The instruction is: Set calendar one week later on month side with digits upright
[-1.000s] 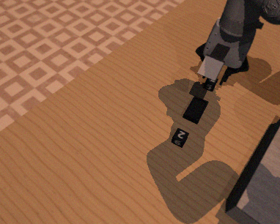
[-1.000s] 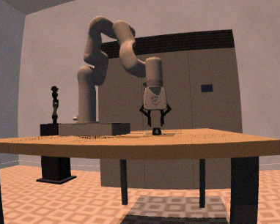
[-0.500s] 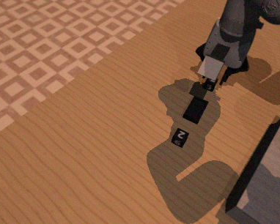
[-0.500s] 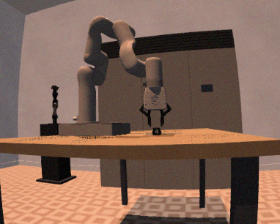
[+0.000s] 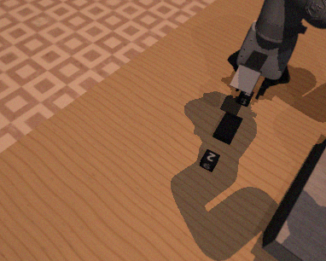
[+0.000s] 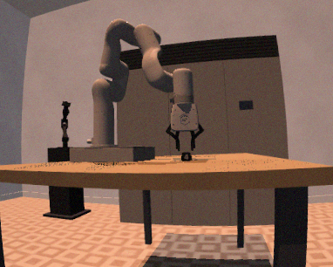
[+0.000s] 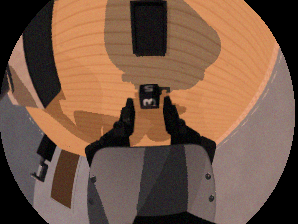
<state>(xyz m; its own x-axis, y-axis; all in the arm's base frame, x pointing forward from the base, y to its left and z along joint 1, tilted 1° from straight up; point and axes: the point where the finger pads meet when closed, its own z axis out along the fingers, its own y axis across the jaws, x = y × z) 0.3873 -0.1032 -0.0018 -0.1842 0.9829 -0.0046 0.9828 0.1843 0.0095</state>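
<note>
My gripper is now 40 mm above the black cube. Round my hand: black digit cube (210 mm to the left, 40 mm below, 30 mm behind).
</note>
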